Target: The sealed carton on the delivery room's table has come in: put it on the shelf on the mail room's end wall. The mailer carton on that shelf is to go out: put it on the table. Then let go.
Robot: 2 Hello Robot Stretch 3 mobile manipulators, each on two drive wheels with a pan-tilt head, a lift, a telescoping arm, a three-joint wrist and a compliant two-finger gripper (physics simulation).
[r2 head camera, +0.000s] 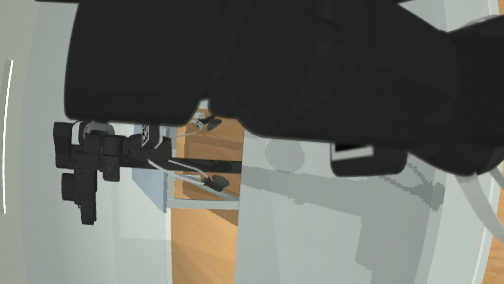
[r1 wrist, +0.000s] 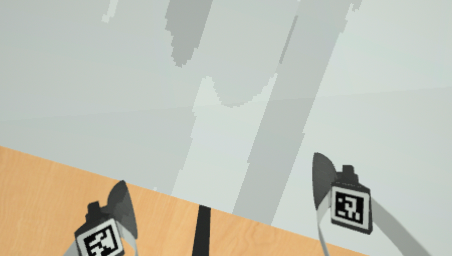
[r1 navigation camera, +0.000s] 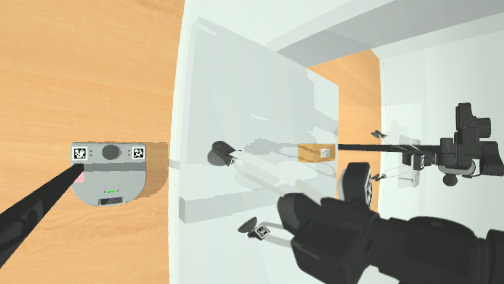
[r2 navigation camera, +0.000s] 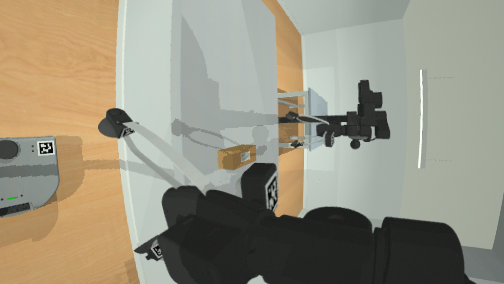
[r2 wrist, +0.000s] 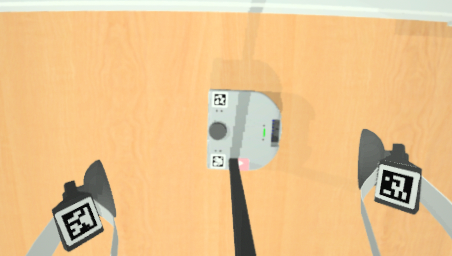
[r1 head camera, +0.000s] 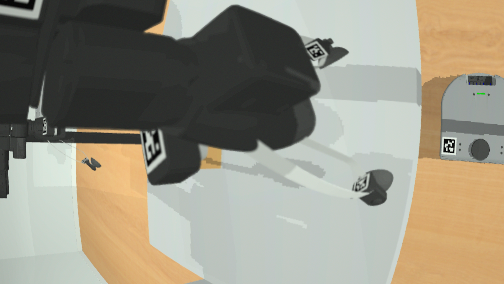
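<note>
A brown carton (r1 navigation camera: 315, 152) (r2 navigation camera: 237, 157) with a white label rests on the pale counter (r1 navigation camera: 260, 75) (r2 navigation camera: 225, 60) between the robots; a small part of the carton (r1 head camera: 212, 161) shows in the r1 head view. Which of the two cartons it is cannot be told. The r1 gripper (r1 head camera: 350, 120) (r1 navigation camera: 236, 190) (r1 wrist: 223, 195) (r2 navigation camera: 296, 131) (r2 head camera: 216, 153) is open, apart from the carton. The r2 gripper (r2 navigation camera: 132, 185) (r2 wrist: 236, 174) (r1 navigation camera: 378, 155) is open, with wood floor and its base below in its wrist view. The blue-topped table (r2 navigation camera: 318, 120) (r2 head camera: 152, 187) stands behind the counter. The other carton does not show.
The r1 base (r1 navigation camera: 110, 175) (r1 head camera: 475, 125) and r2 base (r2 navigation camera: 25, 175) (r2 wrist: 245, 130) stand on wood floor. The r2 robot (r1 navigation camera: 465, 140) shows across the counter from r1, with a pale fixture (r1 navigation camera: 410, 180) partly hidden near it. The r1 robot (r2 navigation camera: 365, 117) is beside the table.
</note>
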